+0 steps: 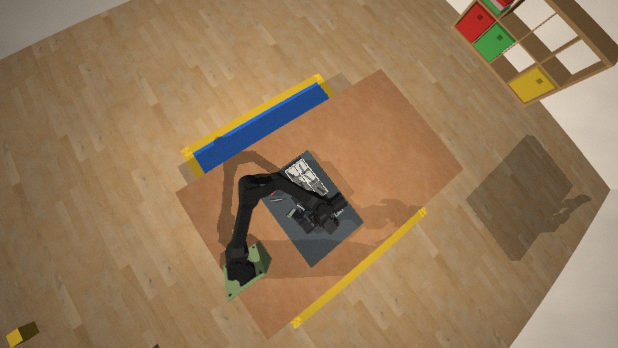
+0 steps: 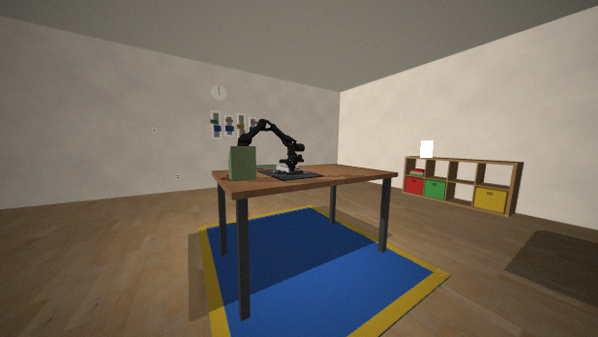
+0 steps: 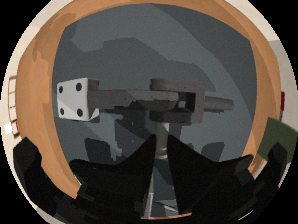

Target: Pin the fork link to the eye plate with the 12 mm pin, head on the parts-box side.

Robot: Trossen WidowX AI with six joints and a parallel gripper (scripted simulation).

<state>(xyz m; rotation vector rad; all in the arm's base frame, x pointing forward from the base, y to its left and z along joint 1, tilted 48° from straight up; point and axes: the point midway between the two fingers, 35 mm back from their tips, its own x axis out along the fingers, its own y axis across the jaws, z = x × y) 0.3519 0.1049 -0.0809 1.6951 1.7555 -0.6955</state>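
My gripper is now 6 cm to the right of the grey mat and 5 cm above it. The rest, counted from my hand: grey pin (3 cm below, 1 cm to the right); then pale block (9 cm ahead, 4 cm to the right, 3 cm below); then white parts box (17 cm to the left, 5 cm ahead, 3 cm below).
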